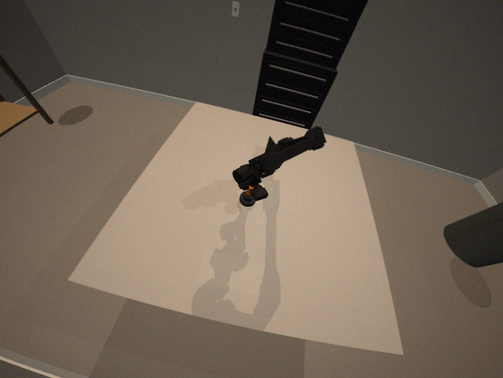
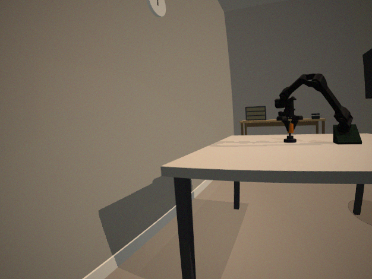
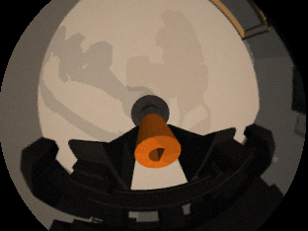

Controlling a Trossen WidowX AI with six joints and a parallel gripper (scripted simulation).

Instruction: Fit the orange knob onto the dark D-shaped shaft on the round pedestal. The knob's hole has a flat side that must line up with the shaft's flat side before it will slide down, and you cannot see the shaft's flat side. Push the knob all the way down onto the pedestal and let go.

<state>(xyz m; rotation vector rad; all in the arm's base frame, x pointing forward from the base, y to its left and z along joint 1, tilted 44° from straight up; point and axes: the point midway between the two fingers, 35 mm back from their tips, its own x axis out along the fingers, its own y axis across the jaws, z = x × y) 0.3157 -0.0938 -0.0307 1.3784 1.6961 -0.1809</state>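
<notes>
Now: gripper tip 4 cm above the dark round pedestal. From my gripper tip the other things lie so: orange knob 2 cm above.
</notes>
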